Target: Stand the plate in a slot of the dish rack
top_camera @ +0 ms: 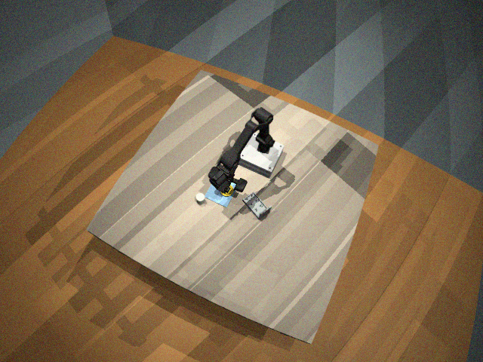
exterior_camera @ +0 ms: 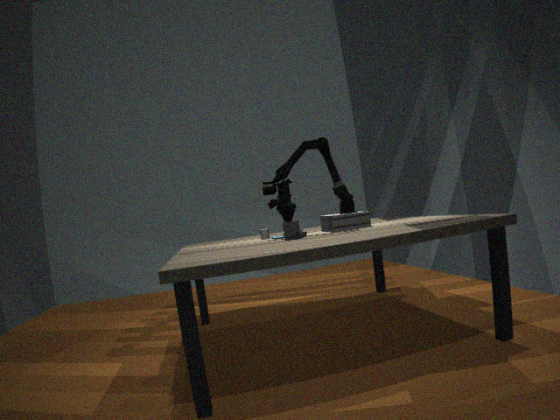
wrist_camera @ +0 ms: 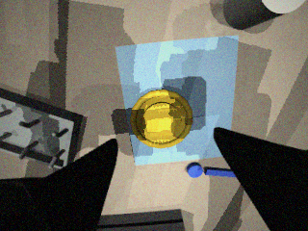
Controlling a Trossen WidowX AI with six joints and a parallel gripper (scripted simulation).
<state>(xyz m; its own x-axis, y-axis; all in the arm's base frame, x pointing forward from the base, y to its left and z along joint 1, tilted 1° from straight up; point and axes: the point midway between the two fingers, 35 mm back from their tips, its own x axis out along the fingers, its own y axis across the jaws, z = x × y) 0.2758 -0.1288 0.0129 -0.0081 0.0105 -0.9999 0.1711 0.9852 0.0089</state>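
The yellow plate lies 5 cm below my gripper tip. Also, from my gripper tip: blue spoon: 11 cm behind, 5 cm to the right, 6 cm below; then white cup: 9 cm ahead, 11 cm to the right, 4 cm below; then grey dish rack: 4 cm ahead, 17 cm to the left, 4 cm below.
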